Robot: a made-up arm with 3 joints.
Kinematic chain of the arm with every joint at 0, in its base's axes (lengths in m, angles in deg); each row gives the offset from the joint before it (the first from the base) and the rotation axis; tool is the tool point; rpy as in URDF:
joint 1: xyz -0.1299 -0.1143 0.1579 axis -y
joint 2: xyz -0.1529 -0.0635 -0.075 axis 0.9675 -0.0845 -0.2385
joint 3: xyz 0.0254 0.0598 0 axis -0.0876 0.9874 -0.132
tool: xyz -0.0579 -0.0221 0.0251 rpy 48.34 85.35 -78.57
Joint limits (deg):
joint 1: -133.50..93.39
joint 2: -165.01..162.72
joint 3: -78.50..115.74
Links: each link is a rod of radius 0.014 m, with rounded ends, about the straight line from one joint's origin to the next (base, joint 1, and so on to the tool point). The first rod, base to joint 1, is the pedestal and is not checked.
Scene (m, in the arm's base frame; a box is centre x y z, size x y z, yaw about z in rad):
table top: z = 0
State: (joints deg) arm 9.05 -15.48 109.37
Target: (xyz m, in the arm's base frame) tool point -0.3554 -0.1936 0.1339
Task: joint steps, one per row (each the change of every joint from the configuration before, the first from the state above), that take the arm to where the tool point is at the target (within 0.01 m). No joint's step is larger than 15 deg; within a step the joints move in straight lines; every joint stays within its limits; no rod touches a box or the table.
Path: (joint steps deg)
1: -4.93 -13.85 -2.81
2: -4.92 -13.84 -2.81
3: -4.93 -13.85 -2.81
4: -4.93 -13.84 -2.81
5: -4.92 -13.85 -2.82
6: -4.93 -13.84 -2.81
7: -4.93 -13.85 -2.81
8: -4.92 -13.84 -2.81
9: -4.93 -13.85 -2.81
10: -4.92 -13.84 -2.81

